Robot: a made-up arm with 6 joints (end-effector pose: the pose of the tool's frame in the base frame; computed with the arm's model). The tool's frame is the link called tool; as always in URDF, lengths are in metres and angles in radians.
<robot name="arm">
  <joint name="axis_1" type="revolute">
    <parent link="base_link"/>
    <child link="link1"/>
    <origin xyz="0 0 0.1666"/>
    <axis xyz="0 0 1"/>
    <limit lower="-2.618" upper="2.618" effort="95" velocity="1.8"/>
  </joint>
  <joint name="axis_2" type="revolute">
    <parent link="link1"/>
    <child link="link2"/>
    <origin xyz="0 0 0" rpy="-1.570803 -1.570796 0"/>
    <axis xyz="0 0 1"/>
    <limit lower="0" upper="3.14" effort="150" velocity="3.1"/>
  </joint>
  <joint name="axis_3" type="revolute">
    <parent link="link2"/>
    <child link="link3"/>
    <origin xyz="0.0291 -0.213 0"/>
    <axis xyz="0 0 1"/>
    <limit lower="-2.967" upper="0" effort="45" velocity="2.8"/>
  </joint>
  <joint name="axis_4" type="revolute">
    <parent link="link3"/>
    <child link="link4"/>
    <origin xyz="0.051 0.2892 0" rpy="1.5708 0 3.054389"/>
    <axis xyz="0 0 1"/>
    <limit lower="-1.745" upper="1.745" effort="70" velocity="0.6"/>
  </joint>
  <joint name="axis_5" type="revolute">
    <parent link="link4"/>
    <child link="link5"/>
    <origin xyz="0 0 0" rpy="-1.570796 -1.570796 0"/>
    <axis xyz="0 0 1"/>
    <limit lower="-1.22" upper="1.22" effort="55" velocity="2.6"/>
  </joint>
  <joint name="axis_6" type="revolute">
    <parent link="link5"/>
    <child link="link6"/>
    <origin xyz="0.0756 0.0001 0" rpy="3.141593 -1.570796 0"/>
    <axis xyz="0 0 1"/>
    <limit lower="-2.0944" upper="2.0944" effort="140" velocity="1.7"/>
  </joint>
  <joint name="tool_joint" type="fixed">
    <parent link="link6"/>
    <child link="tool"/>
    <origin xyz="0 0 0" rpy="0 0 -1.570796"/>
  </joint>
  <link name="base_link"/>
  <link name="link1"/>
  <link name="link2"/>
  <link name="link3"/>
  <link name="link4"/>
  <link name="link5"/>
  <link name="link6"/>
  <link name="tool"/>
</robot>
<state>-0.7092 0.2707 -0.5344 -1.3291 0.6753 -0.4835</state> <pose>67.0 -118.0 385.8 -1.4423 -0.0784 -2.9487</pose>
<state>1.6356 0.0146 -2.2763 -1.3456 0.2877 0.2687</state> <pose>52.3 -481.2 444.2 0.7468 -0.1321 0.6210</pose>
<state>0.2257 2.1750 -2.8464 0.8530 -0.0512 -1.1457</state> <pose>383.4 85.1 598.9 -0.2435 0.7480 -0.1795</pose>
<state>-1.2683 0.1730 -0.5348 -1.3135 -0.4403 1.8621</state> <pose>61.2 -91.7 419.1 0.5059 0.9757 -0.1861</pose>
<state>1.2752 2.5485 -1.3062 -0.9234 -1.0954 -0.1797</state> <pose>61.1 384.4 -11.1 -1.9678 1.0205 0.1710</pose>
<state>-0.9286 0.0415 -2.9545 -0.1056 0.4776 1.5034</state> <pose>-342.2 451.4 264.1 -0.9458 -0.1593 0.5876</pose>
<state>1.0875 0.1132 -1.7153 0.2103 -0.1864 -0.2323</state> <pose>-132.5 -258.7 579.2 0.0466 -0.2998 1.0608</pose>
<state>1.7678 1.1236 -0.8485 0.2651 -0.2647 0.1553</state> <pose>-54.0 296.7 346.8 1.4044 1.1494 3.1178</pose>
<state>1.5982 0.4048 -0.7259 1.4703 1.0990 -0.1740</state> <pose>-70.0 106.3 424.3 1.4529 0.5795 -2.0804</pose>
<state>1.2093 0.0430 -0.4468 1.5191 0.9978 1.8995</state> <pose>-33.9 89.8 381.7 0.4833 -1.3228 -1.3938</pose>
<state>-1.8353 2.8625 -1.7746 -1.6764 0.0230 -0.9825</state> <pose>-115.0 -417.6 -98.7 -2.8695 -0.5107 -2.3961</pose>
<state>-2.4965 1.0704 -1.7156 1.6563 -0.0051 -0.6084</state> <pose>-144.0 -108.0 632.6 0.7685 0.3774 -1.2967</pose>
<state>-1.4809 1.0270 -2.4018 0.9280 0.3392 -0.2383</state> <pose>15.1 57.8 726.7 -0.0089 0.4132 -0.7781</pose>
